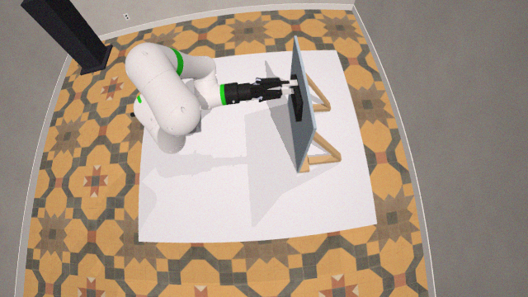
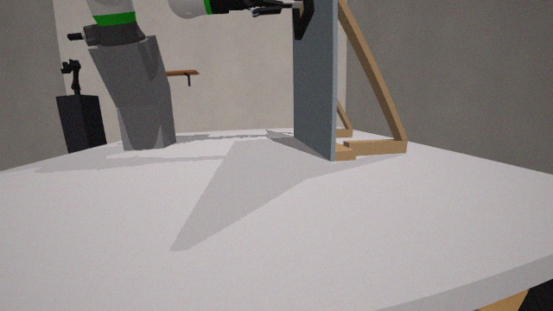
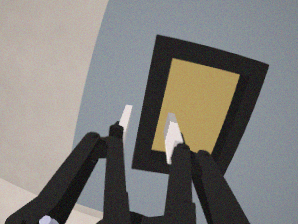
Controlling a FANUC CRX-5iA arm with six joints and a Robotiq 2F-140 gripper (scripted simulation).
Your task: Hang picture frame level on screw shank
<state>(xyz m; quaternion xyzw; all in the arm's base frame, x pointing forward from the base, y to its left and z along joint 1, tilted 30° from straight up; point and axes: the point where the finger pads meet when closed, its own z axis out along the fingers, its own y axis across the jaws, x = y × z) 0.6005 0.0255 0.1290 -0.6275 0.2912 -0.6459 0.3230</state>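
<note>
The picture frame is 50 mm below my hand, 40 mm ahead of it and 20 mm to the right of it. Round my hand: grey-blue board: 210 mm below, 50 mm ahead, 10 mm to the right.
</note>
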